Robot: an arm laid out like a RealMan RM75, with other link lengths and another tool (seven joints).
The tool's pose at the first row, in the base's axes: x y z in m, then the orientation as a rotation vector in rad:
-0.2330, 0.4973, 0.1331, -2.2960, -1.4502, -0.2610
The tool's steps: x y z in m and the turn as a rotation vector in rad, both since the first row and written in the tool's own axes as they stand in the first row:
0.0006, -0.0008, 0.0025, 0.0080, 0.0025, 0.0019
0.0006, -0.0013, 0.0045, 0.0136, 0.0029, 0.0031
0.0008, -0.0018, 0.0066, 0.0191, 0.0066, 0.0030
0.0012, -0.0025, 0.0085, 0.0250, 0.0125, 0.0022
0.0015, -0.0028, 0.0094, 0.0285, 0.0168, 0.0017
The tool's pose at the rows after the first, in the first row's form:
-0.2336, 0.4992, 0.1313, -2.2898, -1.4452, -0.2570
-0.2342, 0.5002, 0.1296, -2.2860, -1.4425, -0.2527
-0.2347, 0.5015, 0.1279, -2.2799, -1.4398, -0.2525
-0.2352, 0.5029, 0.1265, -2.2721, -1.4368, -0.2547
-0.2354, 0.5037, 0.1259, -2.2670, -1.4346, -0.2569

